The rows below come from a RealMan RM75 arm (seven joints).
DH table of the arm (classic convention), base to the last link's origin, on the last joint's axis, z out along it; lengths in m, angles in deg. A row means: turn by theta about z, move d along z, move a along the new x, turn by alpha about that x. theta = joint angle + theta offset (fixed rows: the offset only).
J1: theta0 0  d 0.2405  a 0  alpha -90
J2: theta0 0  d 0  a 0  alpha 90
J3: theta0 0  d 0.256  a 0  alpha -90
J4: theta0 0  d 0  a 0  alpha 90
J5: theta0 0  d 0.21  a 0  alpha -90
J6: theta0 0  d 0  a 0  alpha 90
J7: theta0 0  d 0.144  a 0  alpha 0
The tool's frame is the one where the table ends.
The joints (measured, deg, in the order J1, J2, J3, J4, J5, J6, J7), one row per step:
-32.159 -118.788 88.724 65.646 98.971 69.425 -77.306
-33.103 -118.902 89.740 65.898 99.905 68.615 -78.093
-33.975 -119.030 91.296 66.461 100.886 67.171 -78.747
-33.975 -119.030 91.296 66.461 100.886 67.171 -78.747
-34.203 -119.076 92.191 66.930 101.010 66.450 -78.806
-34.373 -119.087 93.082 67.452 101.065 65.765 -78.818
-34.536 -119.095 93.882 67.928 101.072 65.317 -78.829
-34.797 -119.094 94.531 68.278 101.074 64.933 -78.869
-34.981 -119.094 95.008 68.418 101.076 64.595 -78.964
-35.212 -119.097 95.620 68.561 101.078 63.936 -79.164
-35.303 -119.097 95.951 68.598 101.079 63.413 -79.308
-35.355 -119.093 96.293 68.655 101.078 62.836 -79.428
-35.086 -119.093 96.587 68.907 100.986 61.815 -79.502
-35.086 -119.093 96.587 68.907 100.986 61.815 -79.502
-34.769 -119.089 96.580 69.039 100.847 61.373 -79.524
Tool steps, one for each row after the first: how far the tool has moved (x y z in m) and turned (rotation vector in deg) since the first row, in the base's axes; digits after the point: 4 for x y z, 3 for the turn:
0.0057 0.0007 -0.0040 -0.012 1.021 -0.849
0.0126 0.0010 -0.0090 0.398 2.146 -2.146
0.0126 0.0010 -0.0090 0.398 2.146 -2.146
0.0164 0.0002 -0.0112 0.613 2.388 -2.998
0.0201 -0.0008 -0.0131 0.832 2.572 -3.878
0.0235 -0.0021 -0.0149 0.861 2.711 -4.723
0.0268 -0.0030 -0.0163 0.884 2.823 -5.471
0.0287 -0.0035 -0.0176 0.886 2.922 -5.835
0.0311 -0.0037 -0.0192 1.062 3.001 -6.131
0.0321 -0.0034 -0.0201 1.288 3.020 -6.144
0.0330 -0.0031 -0.0209 1.572 3.029 -6.149
0.0333 -0.0022 -0.0209 2.359 2.775 -5.873
0.0333 -0.0022 -0.0209 2.359 2.775 -5.873
0.0325 -0.0016 -0.0203 2.778 2.514 -5.485

